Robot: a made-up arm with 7 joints.
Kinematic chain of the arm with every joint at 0, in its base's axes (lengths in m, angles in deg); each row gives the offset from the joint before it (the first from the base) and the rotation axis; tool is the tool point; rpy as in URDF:
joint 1: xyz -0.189 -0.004 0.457 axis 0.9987 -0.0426 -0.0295
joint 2: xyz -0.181 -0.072 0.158 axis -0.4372 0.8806 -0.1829
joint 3: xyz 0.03 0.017 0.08 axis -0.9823 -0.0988 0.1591
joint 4: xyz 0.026 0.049 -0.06 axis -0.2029 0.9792 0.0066
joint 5: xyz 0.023 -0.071 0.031 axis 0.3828 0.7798 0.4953
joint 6: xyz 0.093 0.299 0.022 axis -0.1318 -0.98 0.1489
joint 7: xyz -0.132 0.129 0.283 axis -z
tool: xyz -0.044 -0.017 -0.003 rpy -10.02 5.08 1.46
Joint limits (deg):
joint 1: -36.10..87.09
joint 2: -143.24..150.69
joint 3: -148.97..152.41
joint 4: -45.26..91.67
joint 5: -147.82..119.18
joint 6: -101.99..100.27
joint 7: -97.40..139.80
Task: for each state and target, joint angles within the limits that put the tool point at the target. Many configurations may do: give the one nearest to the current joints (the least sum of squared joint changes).
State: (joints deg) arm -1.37 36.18 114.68 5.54 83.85 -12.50 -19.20
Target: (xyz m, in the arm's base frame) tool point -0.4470 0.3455 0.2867
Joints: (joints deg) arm -33.57 30.26 87.33 -24.37 79.67 -4.37 -2.96
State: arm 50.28 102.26 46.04 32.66 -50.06 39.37 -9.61
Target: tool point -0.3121 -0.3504 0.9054
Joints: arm 10.00 142.56 84.03 61.78 -68.70 64.71 1.30
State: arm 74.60 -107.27 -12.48 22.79 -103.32 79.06 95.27
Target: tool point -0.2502 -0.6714 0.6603
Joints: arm 66.08 -95.40 -7.35 17.64 -123.58 87.15 95.99
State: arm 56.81 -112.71 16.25 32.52 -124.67 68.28 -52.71
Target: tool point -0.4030 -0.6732 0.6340
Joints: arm 50.56 -108.12 33.64 19.62 -147.82 73.75 -13.89
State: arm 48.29 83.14 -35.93 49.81 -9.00 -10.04 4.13
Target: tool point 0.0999 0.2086 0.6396
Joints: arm 37.51 56.95 -30.50 48.62 -18.33 -10.20 15.31
